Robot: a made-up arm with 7 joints.
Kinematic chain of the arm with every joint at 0, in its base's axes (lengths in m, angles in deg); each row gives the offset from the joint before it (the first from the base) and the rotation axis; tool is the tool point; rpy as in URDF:
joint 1: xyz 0 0 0.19 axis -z
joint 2: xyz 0 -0.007 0.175 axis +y
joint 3: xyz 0 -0.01 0.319 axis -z
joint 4: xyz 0 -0.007 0.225 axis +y
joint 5: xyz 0 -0.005 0.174 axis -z
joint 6: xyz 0 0 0.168 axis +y
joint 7: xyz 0 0 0.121 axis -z
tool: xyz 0 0 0 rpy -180 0 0
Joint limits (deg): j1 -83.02..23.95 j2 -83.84..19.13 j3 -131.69..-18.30 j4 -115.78..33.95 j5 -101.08..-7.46 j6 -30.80..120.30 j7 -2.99..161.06
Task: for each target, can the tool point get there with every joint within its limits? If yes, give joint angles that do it. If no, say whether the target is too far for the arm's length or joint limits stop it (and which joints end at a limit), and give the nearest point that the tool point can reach.
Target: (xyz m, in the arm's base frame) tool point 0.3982 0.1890 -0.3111
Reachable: no: joint limits stop it (at a limit: joint 1, joint 2, joint 4, joint 5, joint 6) | nearest point 0.1563 -0.3499 0.0695 | short by 0.703 m
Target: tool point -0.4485 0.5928 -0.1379
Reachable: no: joint limits stop it (at a limit: joint 1, joint 2, joint 3) | nearest point -0.5795 0.2277 0.0564 | short by 0.434 m
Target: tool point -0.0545 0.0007 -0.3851
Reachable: no: joint limits stop it (at a limit: joint 2, joint 3, joint 4, joint 5) | nearest point -0.3926 0.0050 0.0105 | short by 0.520 m
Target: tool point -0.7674 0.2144 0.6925
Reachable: yes | joints 8.74 -69.15 -54.38 0.58 -29.32 103.91 100.33
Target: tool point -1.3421 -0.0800 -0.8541
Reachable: no: too far | nearest point -0.7904 -0.0471 0.0480 | short by 1.058 m
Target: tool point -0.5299 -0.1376 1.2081
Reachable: yes | joints -6.58 -30.54 -49.47 -8.71 -84.81 1.43 34.57
